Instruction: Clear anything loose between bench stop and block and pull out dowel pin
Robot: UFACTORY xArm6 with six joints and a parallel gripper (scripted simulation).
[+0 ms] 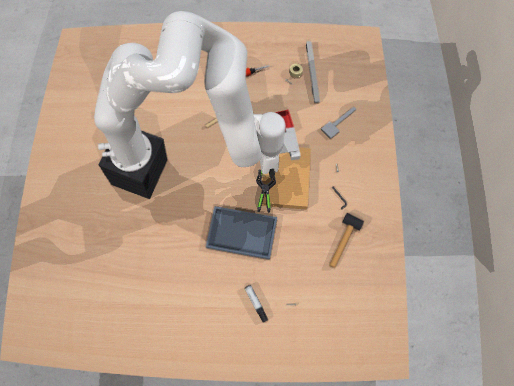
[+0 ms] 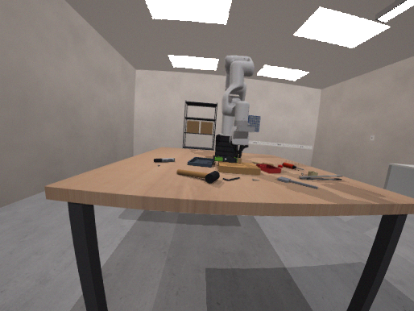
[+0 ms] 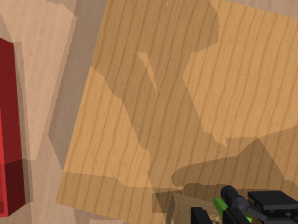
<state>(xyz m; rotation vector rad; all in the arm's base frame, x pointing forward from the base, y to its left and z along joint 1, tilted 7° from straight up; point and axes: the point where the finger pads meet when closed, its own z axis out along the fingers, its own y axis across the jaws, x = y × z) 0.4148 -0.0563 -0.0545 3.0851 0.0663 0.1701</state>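
Now: the dowel pin 2 cm below my hand. Also, from my hand: small wooden block 4 cm below; red tray 4 cm ahead, 17 cm to the left, 7 cm below; dark grey tray 11 cm behind, 18 cm to the right, 7 cm below.
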